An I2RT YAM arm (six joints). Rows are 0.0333 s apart.
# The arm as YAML. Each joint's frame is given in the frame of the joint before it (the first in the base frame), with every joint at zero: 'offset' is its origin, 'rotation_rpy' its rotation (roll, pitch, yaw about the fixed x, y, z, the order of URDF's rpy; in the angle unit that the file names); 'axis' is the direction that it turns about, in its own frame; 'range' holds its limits. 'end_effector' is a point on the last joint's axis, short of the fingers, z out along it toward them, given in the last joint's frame.
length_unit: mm
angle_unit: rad
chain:
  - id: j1
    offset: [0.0, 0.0, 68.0]
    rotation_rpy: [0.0, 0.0, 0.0]
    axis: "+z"
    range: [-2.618, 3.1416]
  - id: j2
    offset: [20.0, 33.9, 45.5]
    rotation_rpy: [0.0, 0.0, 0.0]
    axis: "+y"
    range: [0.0, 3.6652]
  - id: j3
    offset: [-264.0, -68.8, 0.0]
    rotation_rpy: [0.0, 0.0, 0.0]
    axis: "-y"
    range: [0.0, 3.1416]
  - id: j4
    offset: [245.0, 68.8, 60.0]
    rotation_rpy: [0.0, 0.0, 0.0]
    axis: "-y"
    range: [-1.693, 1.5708]
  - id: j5
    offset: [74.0, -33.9, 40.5]
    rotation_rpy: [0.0, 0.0, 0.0]
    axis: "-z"
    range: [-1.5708, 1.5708]
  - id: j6
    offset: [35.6, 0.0, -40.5]
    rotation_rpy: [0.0, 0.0, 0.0]
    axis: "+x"
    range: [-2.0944, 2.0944]
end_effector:
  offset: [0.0, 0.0, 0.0]
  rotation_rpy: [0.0, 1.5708, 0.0]
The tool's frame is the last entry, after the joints.
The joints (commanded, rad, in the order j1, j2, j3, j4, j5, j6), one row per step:
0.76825, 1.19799, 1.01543, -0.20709, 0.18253, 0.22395
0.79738, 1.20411, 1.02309, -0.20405, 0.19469, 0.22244
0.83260, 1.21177, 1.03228, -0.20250, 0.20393, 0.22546
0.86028, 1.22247, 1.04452, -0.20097, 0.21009, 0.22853
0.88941, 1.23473, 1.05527, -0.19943, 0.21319, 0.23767
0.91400, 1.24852, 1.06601, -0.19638, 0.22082, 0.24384
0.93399, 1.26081, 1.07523, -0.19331, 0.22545, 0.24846
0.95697, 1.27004, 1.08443, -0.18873, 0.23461, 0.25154
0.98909, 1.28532, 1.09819, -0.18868, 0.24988, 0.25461
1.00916, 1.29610, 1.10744, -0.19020, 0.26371, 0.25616
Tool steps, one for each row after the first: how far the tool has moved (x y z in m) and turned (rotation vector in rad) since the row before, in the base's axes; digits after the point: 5 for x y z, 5 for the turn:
-0.00413, 0.00669, 0.00146, -0.00120, -0.00725, 0.01843
-0.00542, 0.00811, 0.00144, 0.00219, -0.00304, 0.02554
-0.00374, 0.00720, 0.00169, 0.00310, -0.00208, 0.02084
-0.00418, 0.00775, 0.00072, 0.00608, 0.00424, 0.02294
-0.00309, 0.00706, 0.00043, 0.00276, 0.00135, 0.01527
-0.00255, 0.00600, 0.00025, 0.00231, 0.00136, 0.01402
-0.00368, 0.00589, 0.00121, 0.00392, -0.00354, 0.01336
-0.00520, 0.00835, 0.00068, -0.00219, -0.00192, 0.01682
-0.00320, 0.00527, 0.00014, -0.00424, -0.00168, 0.00666

